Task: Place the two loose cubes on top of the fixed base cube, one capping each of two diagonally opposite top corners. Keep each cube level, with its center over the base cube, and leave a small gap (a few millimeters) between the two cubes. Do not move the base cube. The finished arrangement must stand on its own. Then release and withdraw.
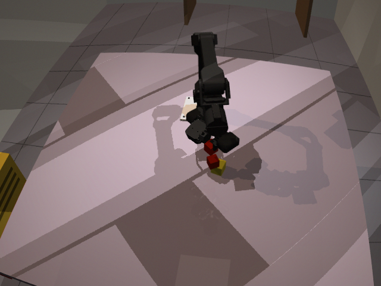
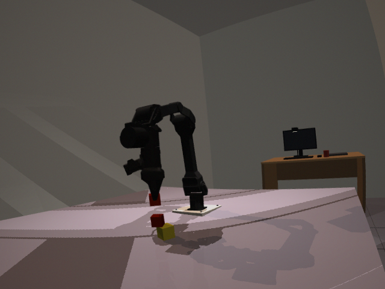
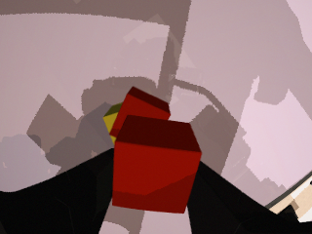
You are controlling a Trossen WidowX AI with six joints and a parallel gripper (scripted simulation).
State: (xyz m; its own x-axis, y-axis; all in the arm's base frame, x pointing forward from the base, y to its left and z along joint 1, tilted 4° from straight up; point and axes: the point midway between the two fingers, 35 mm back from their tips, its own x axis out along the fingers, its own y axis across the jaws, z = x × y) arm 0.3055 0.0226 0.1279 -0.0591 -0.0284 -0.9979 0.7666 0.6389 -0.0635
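My gripper tip is 100 mm above the yellow base cube and 30 mm to the right of it.
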